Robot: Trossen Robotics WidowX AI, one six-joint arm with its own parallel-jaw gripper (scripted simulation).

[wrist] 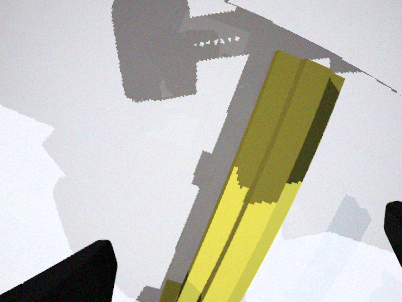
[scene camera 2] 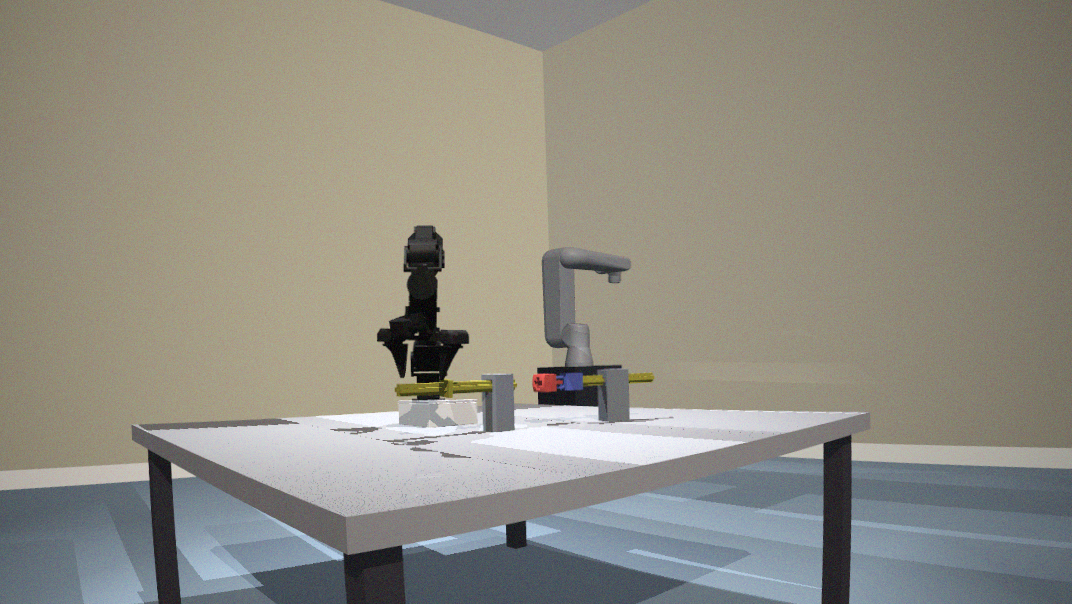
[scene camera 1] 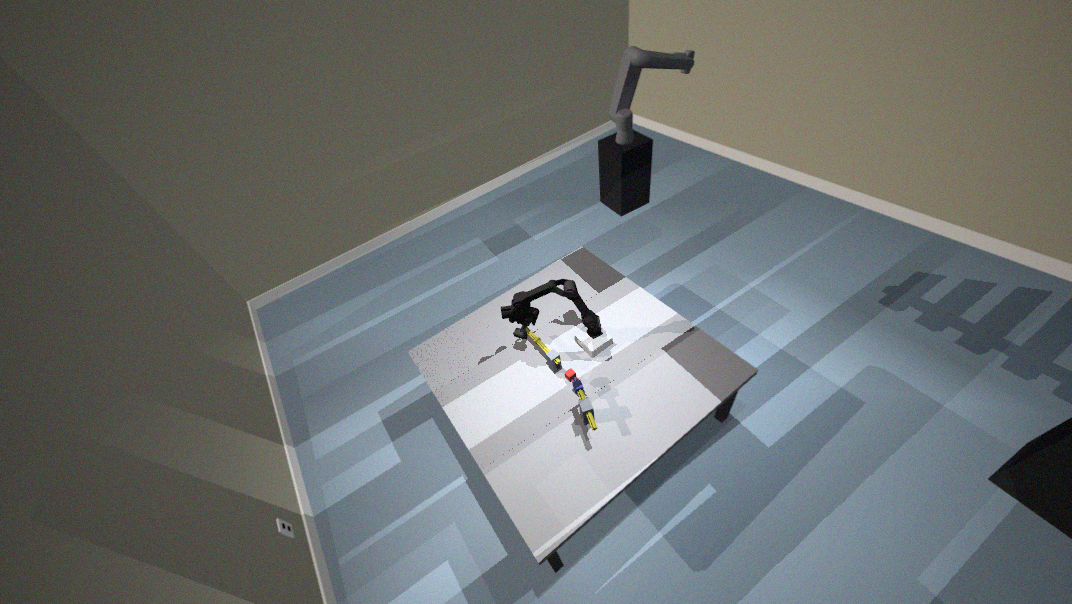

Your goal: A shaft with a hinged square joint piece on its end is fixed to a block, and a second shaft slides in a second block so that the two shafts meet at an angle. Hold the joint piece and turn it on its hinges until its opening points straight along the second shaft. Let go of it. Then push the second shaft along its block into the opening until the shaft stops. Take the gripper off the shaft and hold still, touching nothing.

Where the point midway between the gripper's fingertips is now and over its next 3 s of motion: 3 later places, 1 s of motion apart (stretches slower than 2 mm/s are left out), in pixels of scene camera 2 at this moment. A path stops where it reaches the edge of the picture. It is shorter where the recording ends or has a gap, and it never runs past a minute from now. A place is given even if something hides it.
My gripper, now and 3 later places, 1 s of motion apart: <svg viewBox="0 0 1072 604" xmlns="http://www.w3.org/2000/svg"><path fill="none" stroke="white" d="M421 379L421 397L422 404L433 404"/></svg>
